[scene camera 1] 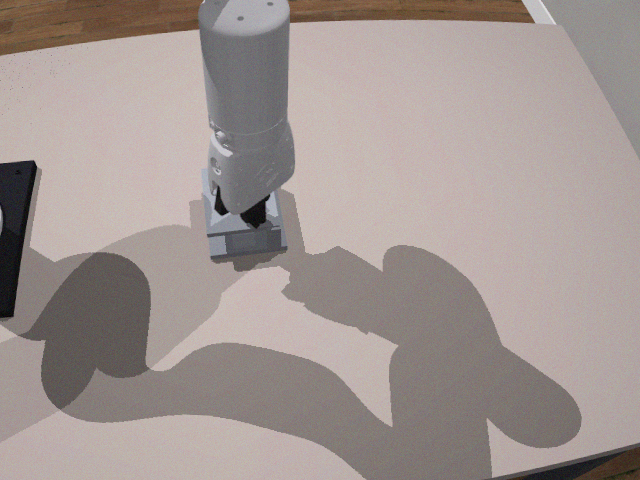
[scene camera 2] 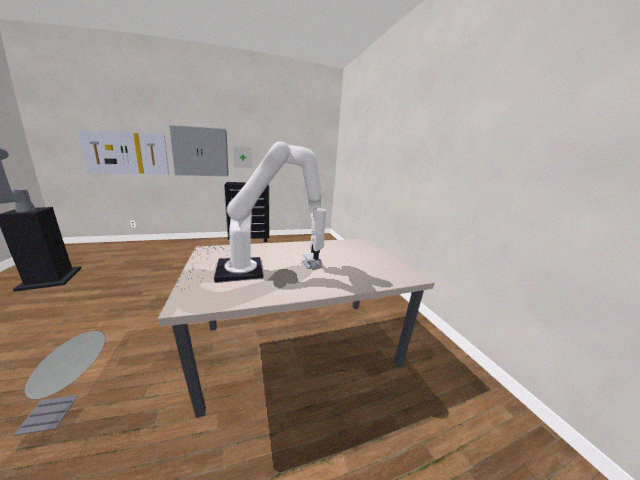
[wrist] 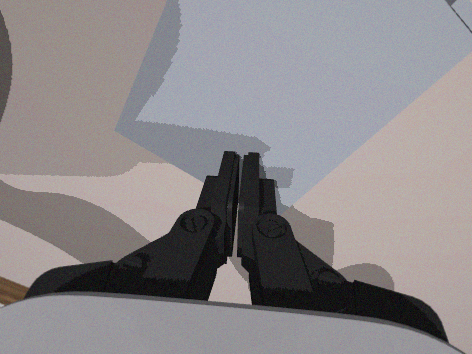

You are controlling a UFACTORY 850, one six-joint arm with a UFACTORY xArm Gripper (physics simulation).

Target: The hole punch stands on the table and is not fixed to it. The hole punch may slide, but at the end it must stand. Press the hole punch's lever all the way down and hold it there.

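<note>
The hole punch (scene camera 1: 218, 248) (scene camera 2: 312, 264) is light blue-grey and stands upright on the table (scene camera 1: 413, 155) (scene camera 2: 206, 304). Its lever (scene camera 1: 219, 225) (wrist: 280, 75) is the wide flat plate on top, low above the base, whose front part shows past the lever's edge in scene camera 1. My gripper (scene camera 1: 255, 224) (scene camera 2: 316, 257) (wrist: 241, 176) is shut and empty, pointing down. Its black fingertips are at the top of the lever near its front edge and appear to touch it. The arm hides the rear part of the punch. The remaining gap under the lever cannot be told.
The robot's black base plate (scene camera 1: 23, 232) (scene camera 2: 222, 273) is on the table left of the punch. The arm's shadows fall across the table in front of the punch. A wall (scene camera 2: 491, 180) rises beyond the table's right side.
</note>
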